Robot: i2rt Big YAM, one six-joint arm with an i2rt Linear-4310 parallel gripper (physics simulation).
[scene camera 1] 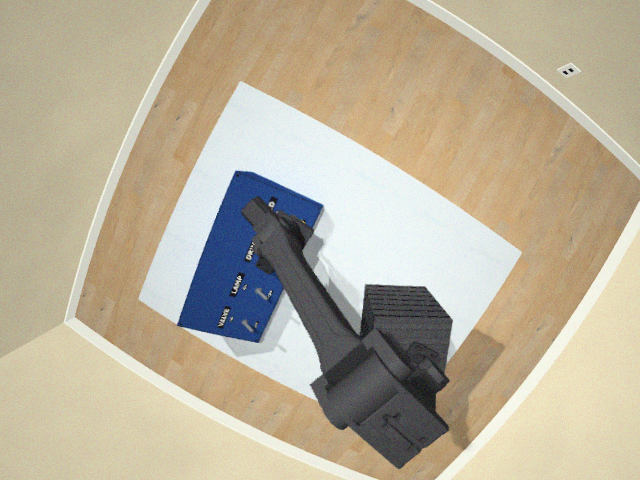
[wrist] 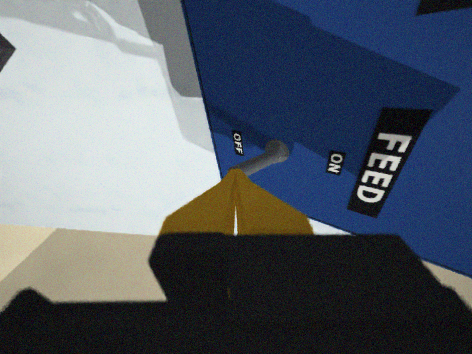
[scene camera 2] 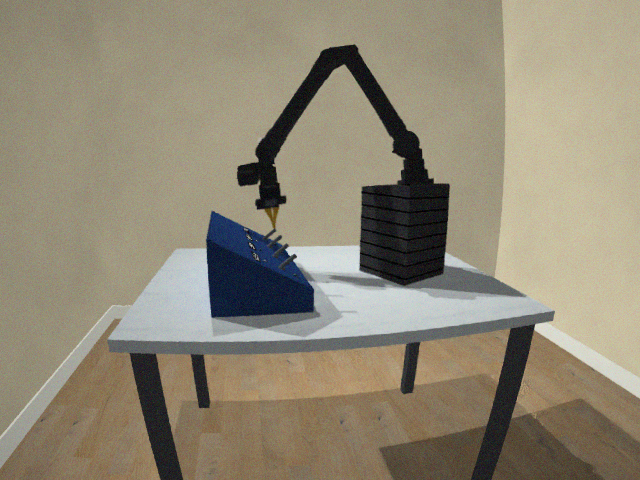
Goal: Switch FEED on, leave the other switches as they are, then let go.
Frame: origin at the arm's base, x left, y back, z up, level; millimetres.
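Seen in the pictures: gripper, fingertip midpoint: [scene camera 1: 298, 227] [wrist: 235, 176] [scene camera 2: 274, 227]; arm's base at its link origin: [scene camera 1: 414, 365] [scene camera 2: 415, 184].
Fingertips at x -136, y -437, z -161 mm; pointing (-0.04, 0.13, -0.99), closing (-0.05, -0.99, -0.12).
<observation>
Offsets run from my fingertips to a thing's middle. "*": to the spot under its first point. Level surfaces: height alone.
The blue switch box {dx +184, dy -89, dz -68 mm} [scene camera 1: 214, 258] [scene camera 2: 253, 291] [wrist: 280, 65] has a sloped face with labelled switches. The grey FEED lever {dx -3, dy -13, dz -20 mm} [scene camera 2: 269, 234] [wrist: 262, 161] leans to its OFF side in the wrist view, away from the ON mark {* dx +2, dy -72, dz -17 mm} [wrist: 335, 163]. My gripper [scene camera 2: 273, 227] [wrist: 235, 176] is shut and empty. Its joined yellow tips are at the free end of the FEED lever and overlap it in the wrist view; contact is unclear. The LAMP lever {dx +236, dy +6, dz -20 mm} [scene camera 1: 262, 293] and VALVE lever {dx +356, dy +16, dz -20 mm} [scene camera 1: 248, 326] show in scene camera 1. The arm hides the DRIVE lever there. In scene camera 2 the levers lean alike.
The box stands on a white table {dz -134 mm} [scene camera 1: 361, 180] [scene camera 2: 170, 330]. The other levers stand in a row beside FEED, nearer scene camera 2. The arm's dark ribbed pedestal [scene camera 1: 403, 304] [scene camera 2: 403, 237] stands on the table on the sloped face's side.
</observation>
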